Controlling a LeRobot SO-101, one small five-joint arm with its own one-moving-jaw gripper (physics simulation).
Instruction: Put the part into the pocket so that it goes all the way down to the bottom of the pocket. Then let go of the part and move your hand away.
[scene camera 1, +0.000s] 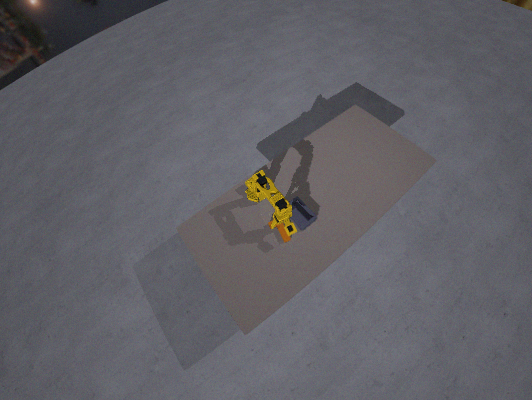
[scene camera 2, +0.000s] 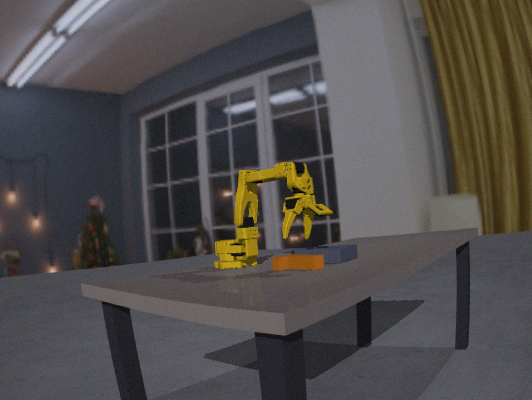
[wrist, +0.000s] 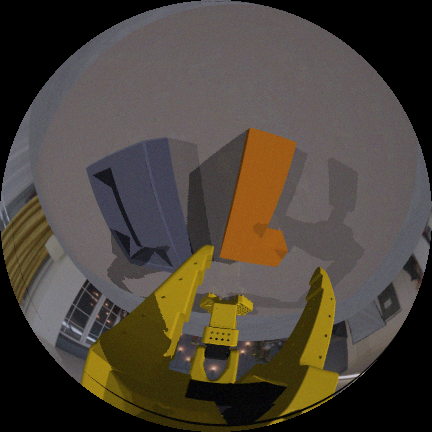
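Pixels of known places: end effector, tool point: (scene camera 2: 306, 237) (wrist: 212, 254); arm's base, origin of the base link: (scene camera 1: 259, 195) (scene camera 2: 242, 266) (wrist: 225, 298).
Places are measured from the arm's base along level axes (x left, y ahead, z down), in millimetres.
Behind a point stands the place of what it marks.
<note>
The orange L-shaped part (scene camera 1: 284, 234) @(x -43, y 248, z -30 mm) (scene camera 2: 299, 262) @(x -49, y 223, z -16 mm) (wrist: 258, 190) @(x -37, y 236, z -30 mm) lies flat on the table, outside the pocket. The blue-grey block (scene camera 1: 300, 220) @(x 53, y 245, z -36 mm) (scene camera 2: 343, 253) @(x 53, y 280, z -22 mm) (wrist: 170, 192) @(x 35, y 231, z -14 mm) with the pocket stands beside it, a short gap away, left of it in the wrist view. The pocket is seen at a slant and its floor is largely hidden. My gripper (scene camera 2: 297, 237) @(x -11, y 219, z -70 mm) (wrist: 265, 259) is open and empty, with a wide V-shaped gap between the jaws. It points down and hangs above the part, with space between the tips and the part in scene camera 2.
The yellow arm's base (scene camera 2: 235, 255) @(x -12, y -9, z -31 mm) stands on the table (scene camera 1: 360, 165) @(x 515, y 209, z 0 mm) (scene camera 2: 190, 300) @(x -416, y 274, z 0 mm), behind the part in scene camera 1. The block stands close beside the part's long arm. Shadows of the arm fall across the table around both.
</note>
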